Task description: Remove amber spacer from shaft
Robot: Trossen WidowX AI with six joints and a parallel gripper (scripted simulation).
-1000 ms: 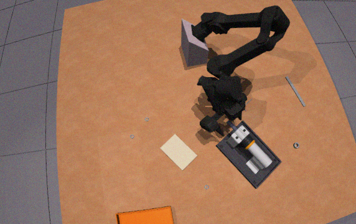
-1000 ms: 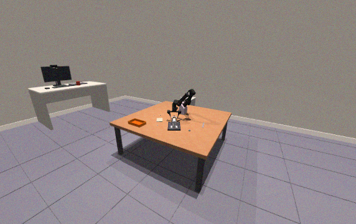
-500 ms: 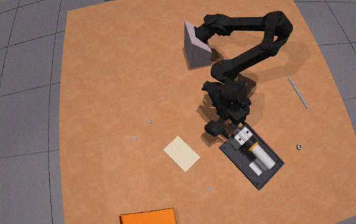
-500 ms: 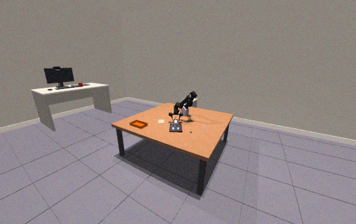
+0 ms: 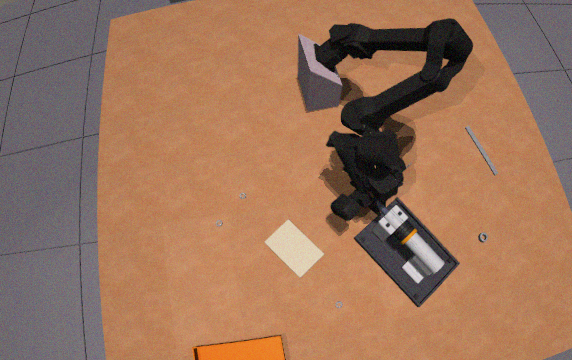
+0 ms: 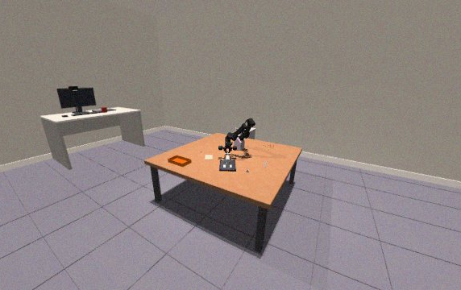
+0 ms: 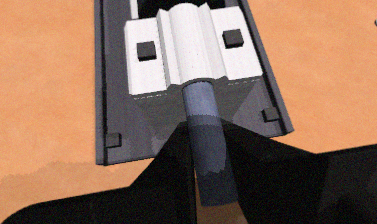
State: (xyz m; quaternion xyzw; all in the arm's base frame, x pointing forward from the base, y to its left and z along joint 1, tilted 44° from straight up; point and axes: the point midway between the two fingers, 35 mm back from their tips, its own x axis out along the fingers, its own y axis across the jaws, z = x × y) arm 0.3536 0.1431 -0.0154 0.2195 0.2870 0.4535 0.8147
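Right now the shaft is 40 mm ahead of my gripper tip, 30 mm to the left of it and 20 mm above it. Round my gripper tip: amber spacer: 60 mm ahead, 50 mm to the left, 20 mm above; metal bar: 180 mm behind, 330 mm to the left, 50 mm below; cream pad: 60 mm ahead, 200 mm to the right, 50 mm below.
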